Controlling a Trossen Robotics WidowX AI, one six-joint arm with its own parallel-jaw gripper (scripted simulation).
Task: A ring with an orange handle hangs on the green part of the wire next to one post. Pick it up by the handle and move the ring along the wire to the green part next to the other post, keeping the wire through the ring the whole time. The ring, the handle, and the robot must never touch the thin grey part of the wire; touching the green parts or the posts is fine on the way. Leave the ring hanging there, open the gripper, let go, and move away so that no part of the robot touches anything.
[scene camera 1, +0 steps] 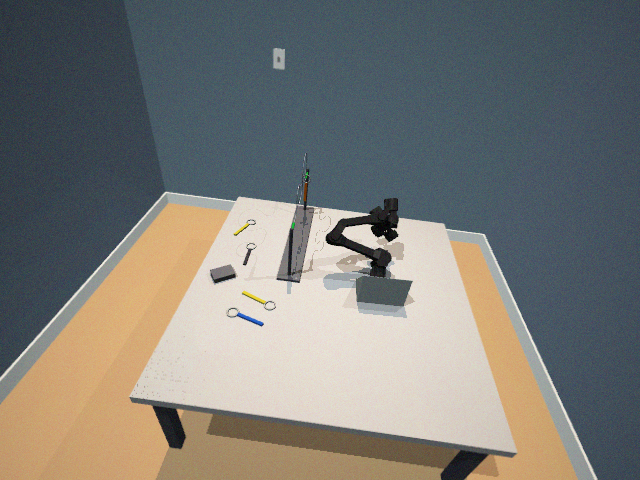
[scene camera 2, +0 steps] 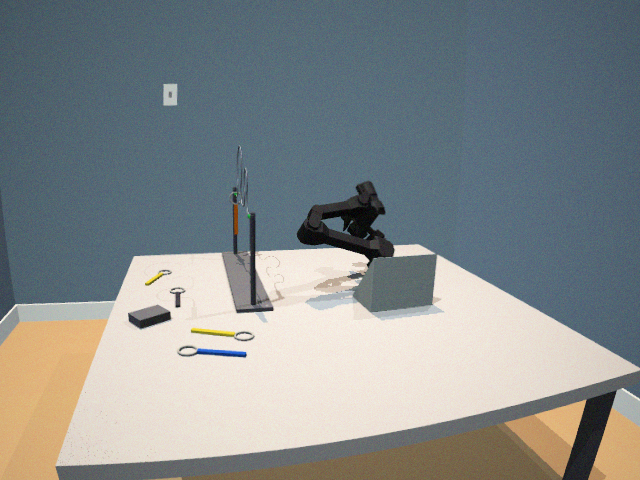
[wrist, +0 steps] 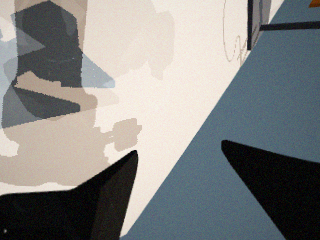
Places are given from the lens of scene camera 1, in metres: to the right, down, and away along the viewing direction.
wire stand (scene camera 1: 290, 269): -0.14, 0.14, 1.64
